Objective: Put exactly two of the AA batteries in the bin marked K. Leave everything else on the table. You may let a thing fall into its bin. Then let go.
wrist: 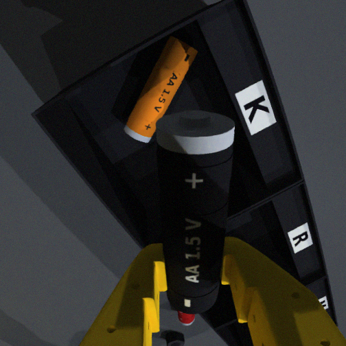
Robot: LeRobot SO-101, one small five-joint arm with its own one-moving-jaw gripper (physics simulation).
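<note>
My gripper (194,272) is shut on a black AA battery (196,200) with a light grey band at its plus end. The jaws press on its two sides near the minus end, and the plus end points up the picture. The battery is drawn over the bin marked K (267,172), hiding part of it; how high it is above the bin is hard to tell. An orange AA battery (161,90) lies inside the K bin, at the upper left of the held battery. The white K label (256,107) is on the bin's right side.
A bin marked R (316,250) adjoins the K bin at lower right, and a further bin with a partly cut label follows it. A red thing (186,318) and a small dark thing (175,338) show between the jaws. Grey table (35,210) shows at left.
</note>
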